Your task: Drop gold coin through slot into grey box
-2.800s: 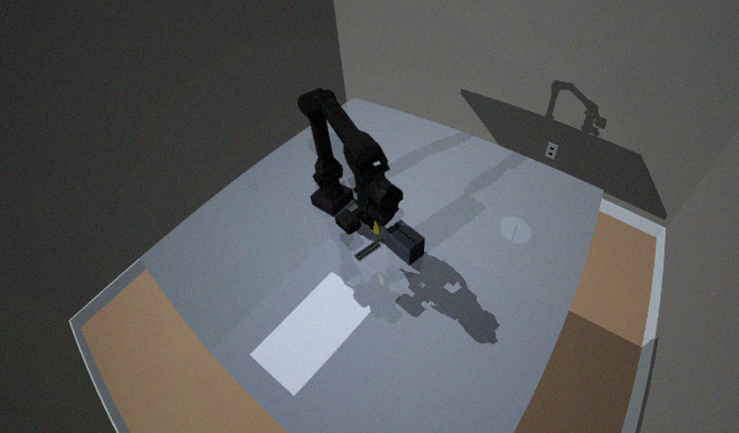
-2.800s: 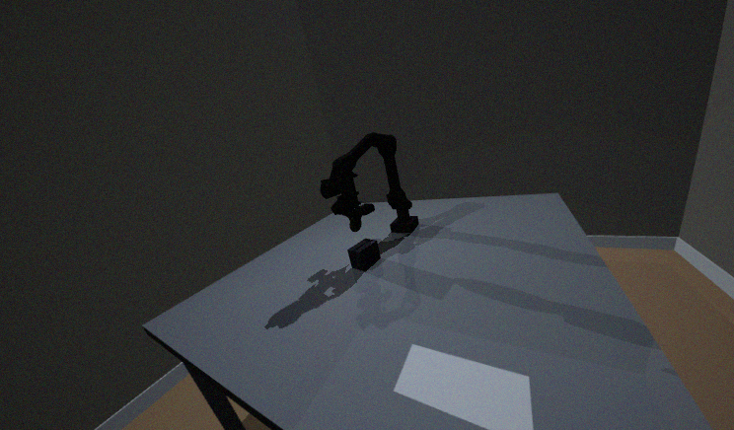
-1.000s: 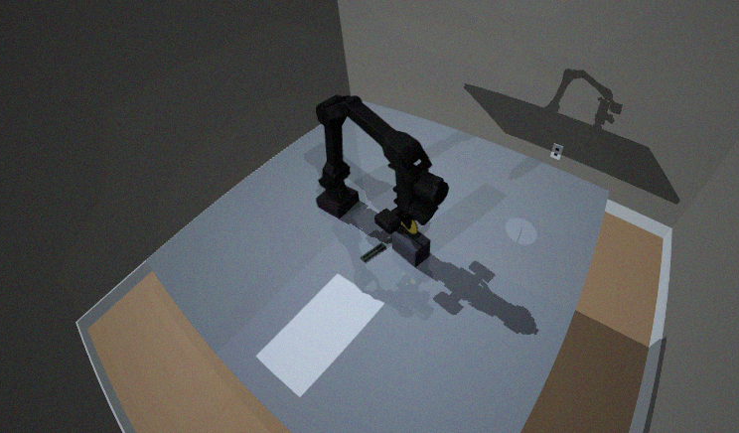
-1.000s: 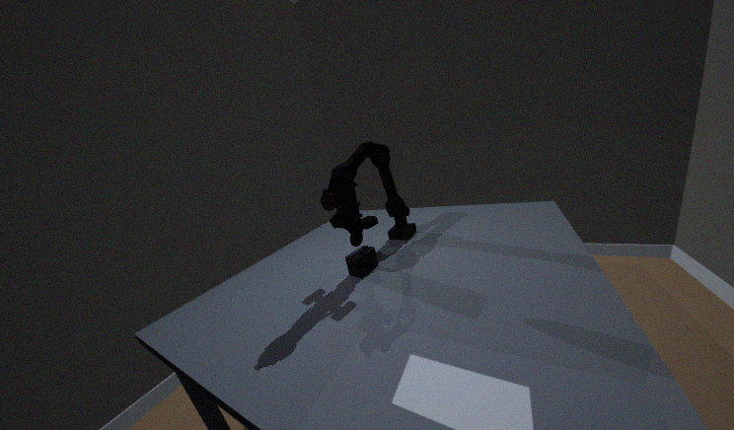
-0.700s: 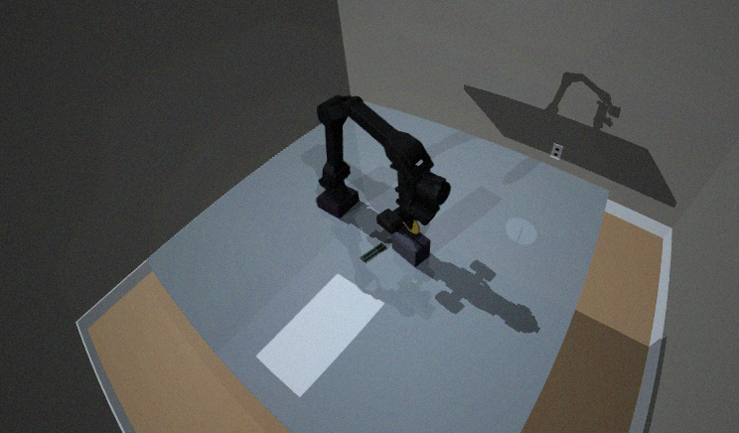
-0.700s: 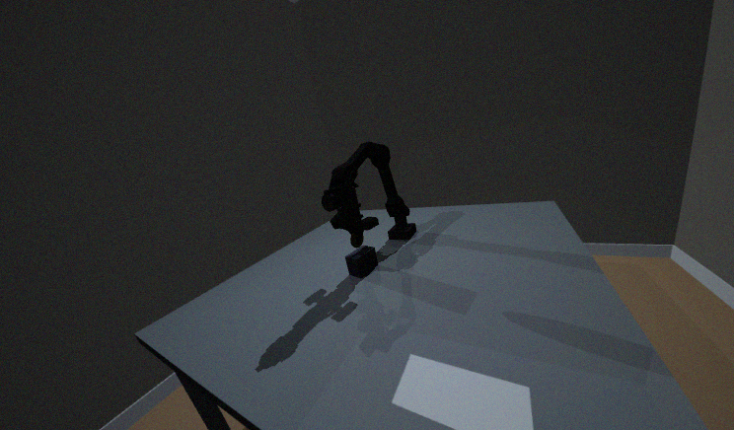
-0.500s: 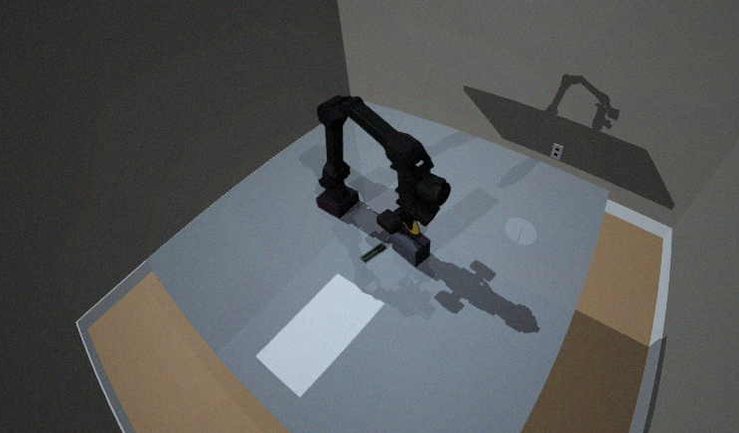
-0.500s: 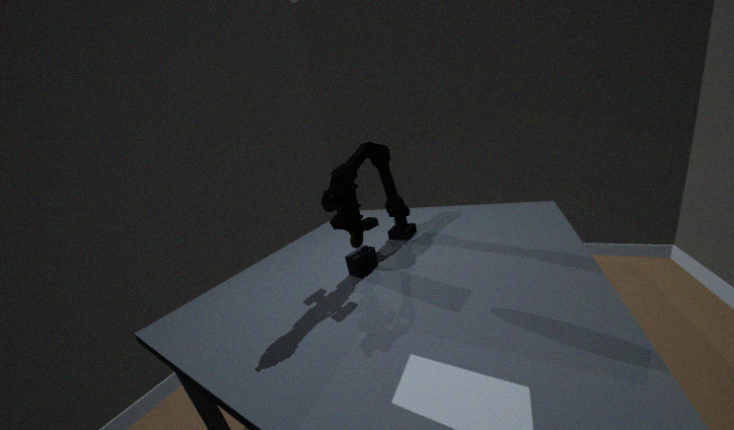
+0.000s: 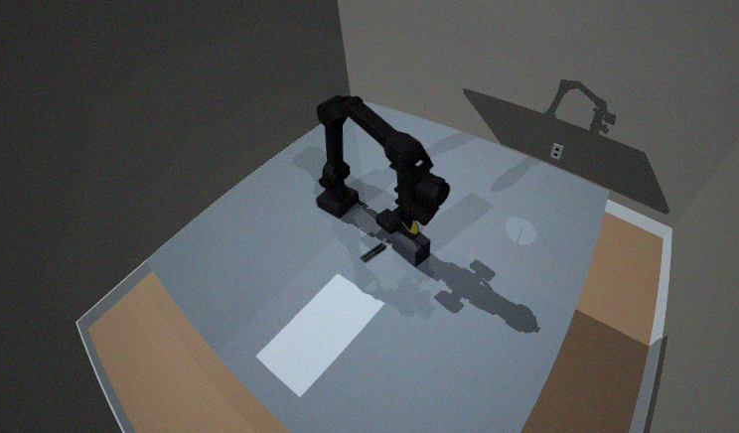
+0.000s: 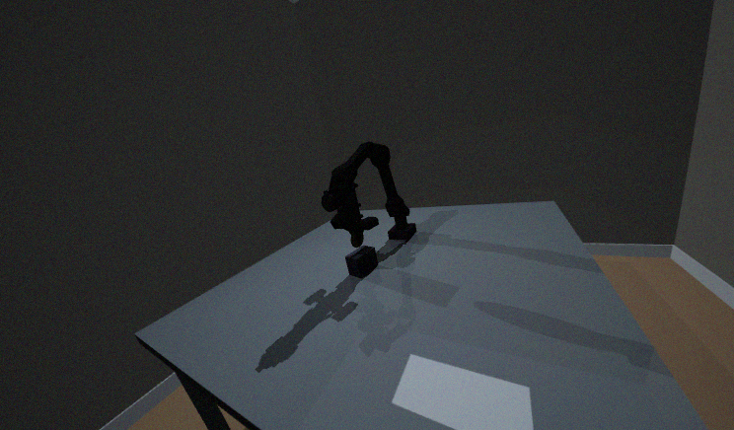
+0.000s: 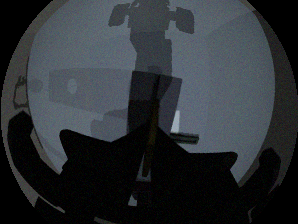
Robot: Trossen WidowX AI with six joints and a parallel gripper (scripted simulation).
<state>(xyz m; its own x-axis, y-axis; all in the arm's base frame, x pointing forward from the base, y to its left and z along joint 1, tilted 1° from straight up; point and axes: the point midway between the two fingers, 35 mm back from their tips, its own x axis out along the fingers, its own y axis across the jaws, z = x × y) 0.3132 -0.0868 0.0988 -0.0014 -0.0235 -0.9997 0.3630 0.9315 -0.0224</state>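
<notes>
My gripper tip is 2 cm below the gold coin.
</notes>
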